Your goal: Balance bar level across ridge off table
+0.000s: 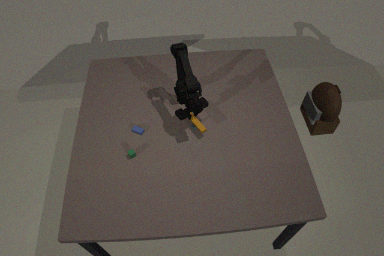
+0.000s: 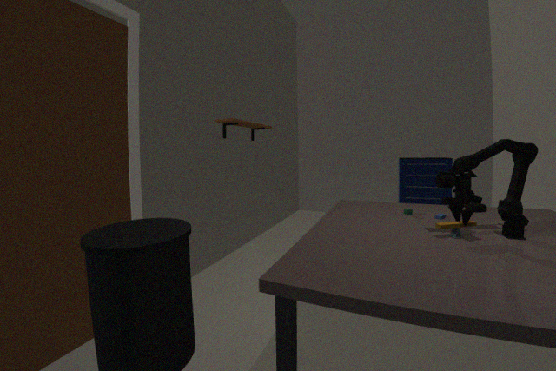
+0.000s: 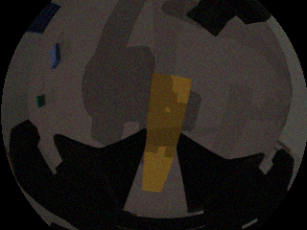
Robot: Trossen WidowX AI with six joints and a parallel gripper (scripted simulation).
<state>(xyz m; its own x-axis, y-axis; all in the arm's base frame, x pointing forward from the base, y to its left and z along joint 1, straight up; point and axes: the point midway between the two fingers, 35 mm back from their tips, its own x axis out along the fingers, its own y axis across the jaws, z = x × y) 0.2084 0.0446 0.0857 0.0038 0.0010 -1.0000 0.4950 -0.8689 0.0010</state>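
My gripper tip is now 20 mm short of the yellow bar and 10 mm to the right of it. Round my gripper tip: blue flat block (310 mm to the right, 40 mm below, 30 mm ahead); green cube (340 mm to the right, 190 mm ahead, 30 mm below).
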